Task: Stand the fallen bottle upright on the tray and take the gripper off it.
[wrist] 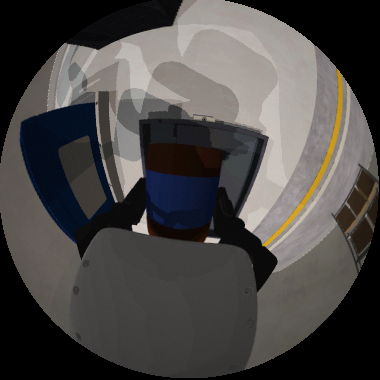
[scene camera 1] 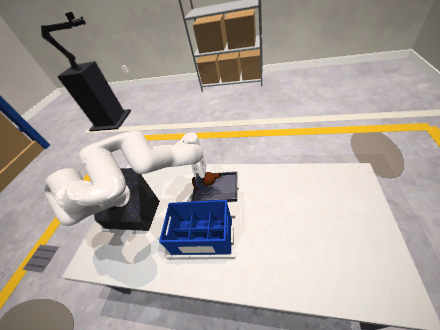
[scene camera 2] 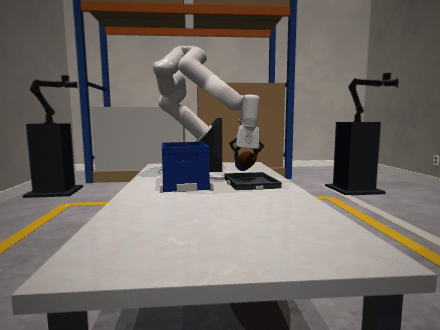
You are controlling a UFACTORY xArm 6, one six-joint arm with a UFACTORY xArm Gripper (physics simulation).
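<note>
The brown bottle with a blue label is held in the air above the tray, tilted, with its neck towards scene camera 2. My gripper is shut on the bottle, with one black finger on each side of its body in the wrist view. The dark tray lies flat on the table below. In scene camera 2's view there is a gap between bottle and tray. The bottle's neck is hidden in the wrist view.
A blue crate with compartments stands on the table beside the tray. The arm's black base mount stands behind the crate. The white table extends towards scene camera 2.
</note>
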